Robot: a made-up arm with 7 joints. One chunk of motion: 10 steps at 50 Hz.
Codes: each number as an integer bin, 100 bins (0 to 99) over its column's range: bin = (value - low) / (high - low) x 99, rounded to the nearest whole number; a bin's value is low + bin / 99 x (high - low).
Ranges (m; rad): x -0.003..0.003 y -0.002..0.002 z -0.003..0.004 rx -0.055..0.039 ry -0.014..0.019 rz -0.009..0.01
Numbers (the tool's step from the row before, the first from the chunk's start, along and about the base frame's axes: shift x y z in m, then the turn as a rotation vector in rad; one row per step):
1: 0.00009 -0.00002 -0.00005 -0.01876 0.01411 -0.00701
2: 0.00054 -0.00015 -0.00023 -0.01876 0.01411 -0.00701
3: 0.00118 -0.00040 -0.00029 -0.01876 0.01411 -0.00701
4: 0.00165 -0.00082 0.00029 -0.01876 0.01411 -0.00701
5: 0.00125 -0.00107 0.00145 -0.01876 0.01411 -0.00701
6: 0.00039 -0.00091 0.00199 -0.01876 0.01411 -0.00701
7: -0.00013 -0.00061 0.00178 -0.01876 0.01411 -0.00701
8: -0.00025 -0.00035 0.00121 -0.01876 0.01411 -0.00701
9: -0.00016 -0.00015 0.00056 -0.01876 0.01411 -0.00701
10: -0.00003 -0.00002 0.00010 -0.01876 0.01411 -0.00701
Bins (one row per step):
1: 51 49 42 38 84 10
2: 58 46 39 38 84 10
3: 69 40 38 38 84 10
4: 77 29 47 38 84 10
5: 70 23 63 38 84 10
6: 56 27 71 38 84 10
7: 47 34 68 38 84 10
8: 45 41 60 38 84 10
9: 47 46 50 38 84 10
10: 49 49 44 38 84 10

